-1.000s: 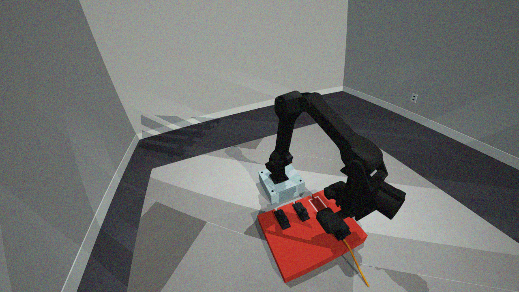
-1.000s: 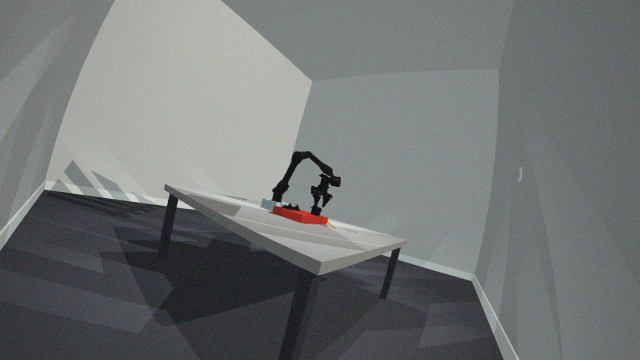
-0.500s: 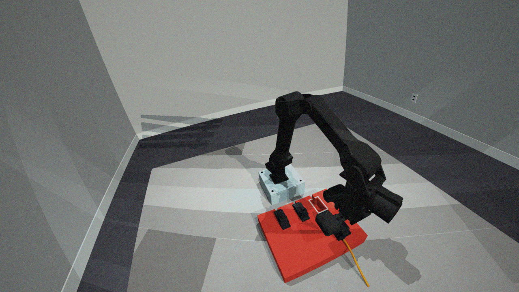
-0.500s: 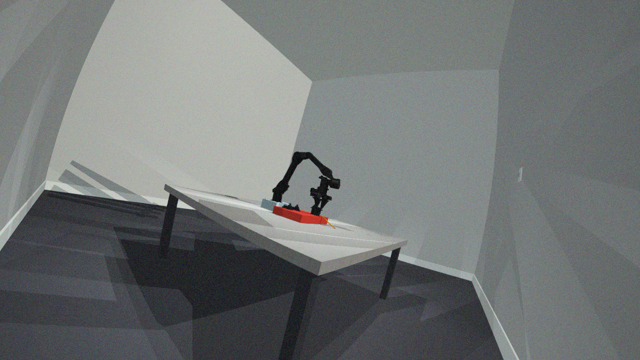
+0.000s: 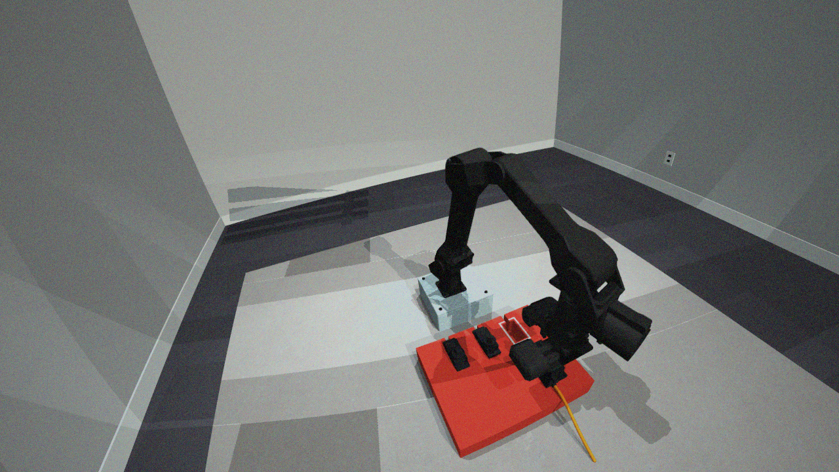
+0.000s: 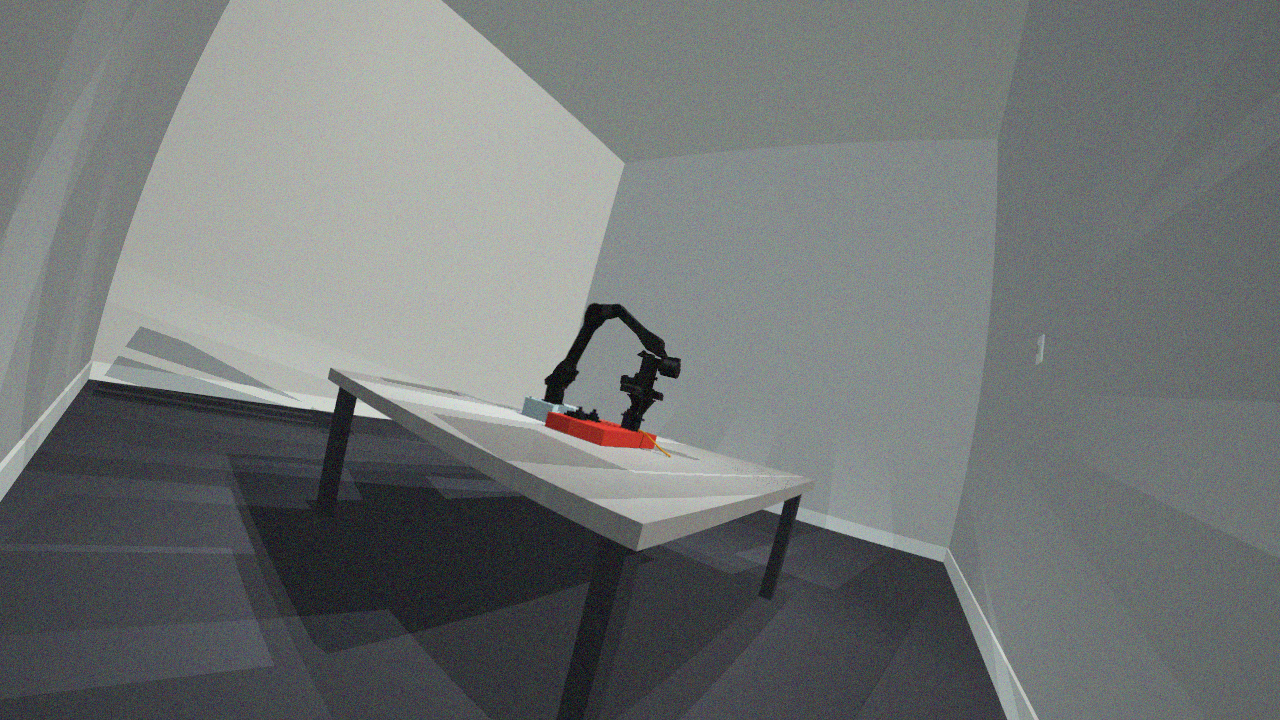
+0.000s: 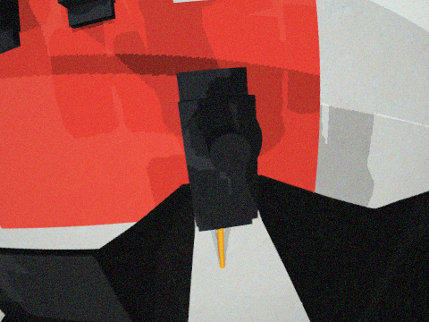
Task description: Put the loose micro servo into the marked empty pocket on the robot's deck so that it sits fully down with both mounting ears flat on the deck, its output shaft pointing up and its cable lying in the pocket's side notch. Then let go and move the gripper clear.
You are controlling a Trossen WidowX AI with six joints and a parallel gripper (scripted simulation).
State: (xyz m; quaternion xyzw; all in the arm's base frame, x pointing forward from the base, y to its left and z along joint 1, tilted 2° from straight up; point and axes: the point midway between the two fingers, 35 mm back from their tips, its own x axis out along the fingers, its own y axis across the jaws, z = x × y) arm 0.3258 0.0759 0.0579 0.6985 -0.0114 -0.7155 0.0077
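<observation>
The red deck lies 30 mm behind my gripper tip, 70 mm to the right of it and 70 mm below it.
</observation>
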